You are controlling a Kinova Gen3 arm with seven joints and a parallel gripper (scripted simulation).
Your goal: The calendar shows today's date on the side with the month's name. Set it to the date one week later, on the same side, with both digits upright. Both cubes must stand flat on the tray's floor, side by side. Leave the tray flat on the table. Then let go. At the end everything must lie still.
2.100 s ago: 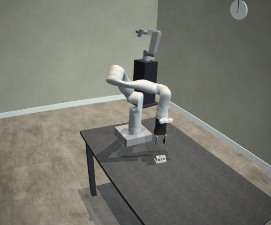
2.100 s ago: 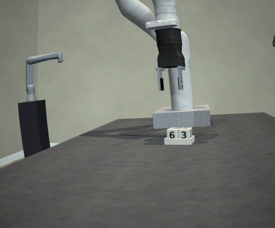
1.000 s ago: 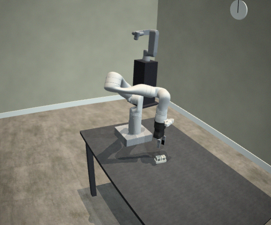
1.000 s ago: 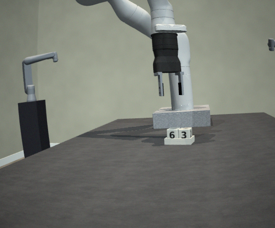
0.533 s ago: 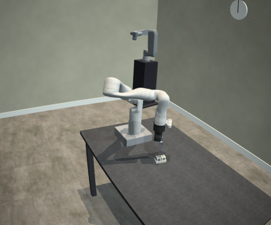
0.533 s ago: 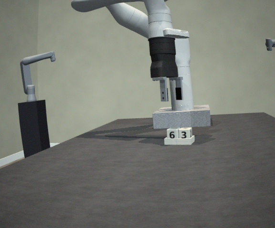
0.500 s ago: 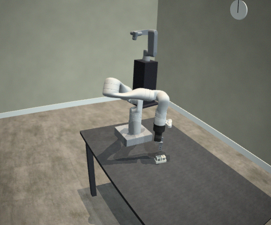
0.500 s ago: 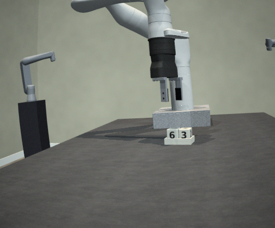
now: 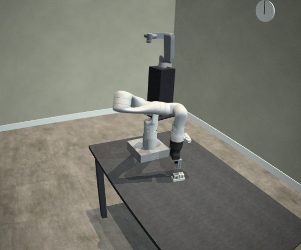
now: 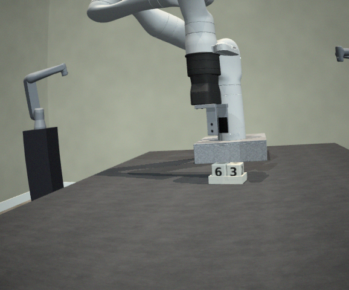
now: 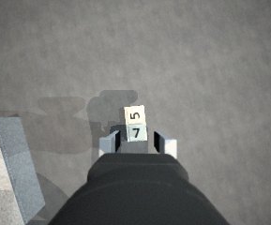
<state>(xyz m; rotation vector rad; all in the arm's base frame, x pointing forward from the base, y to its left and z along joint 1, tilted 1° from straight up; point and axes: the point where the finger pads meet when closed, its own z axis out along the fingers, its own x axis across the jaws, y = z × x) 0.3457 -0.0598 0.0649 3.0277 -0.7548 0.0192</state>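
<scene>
My gripper is now 2 cm to the right of the white tray and 11 cm above it.
</scene>
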